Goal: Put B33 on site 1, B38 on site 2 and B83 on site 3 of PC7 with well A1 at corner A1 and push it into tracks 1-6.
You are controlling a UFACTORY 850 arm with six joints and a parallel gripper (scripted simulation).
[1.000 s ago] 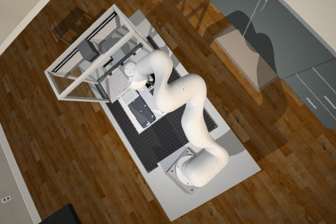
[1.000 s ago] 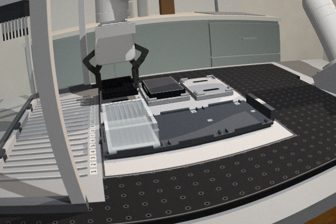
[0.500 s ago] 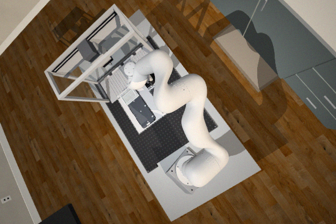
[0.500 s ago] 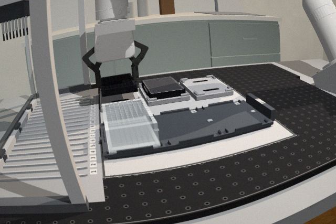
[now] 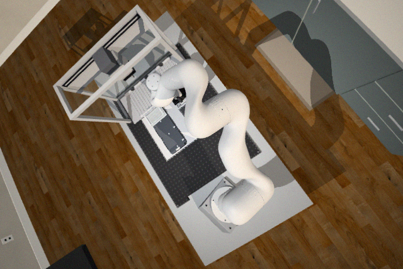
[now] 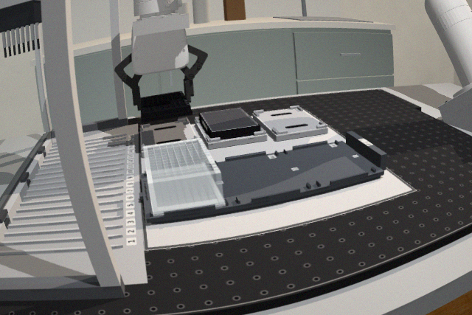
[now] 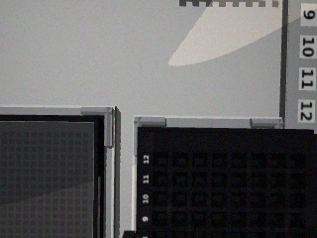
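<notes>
The dark plate carrier PC7 is 220 mm to the left of my hand, 110 mm behind it and 60 mm below it. From my hand the other things lie so: perforated dark deck: 140 mm to the left, 120 mm behind, 80 mm below; then black welled plate: 10 mm below; then clear deep-well block B83: 220 mm to the left, 40 mm below.
</notes>
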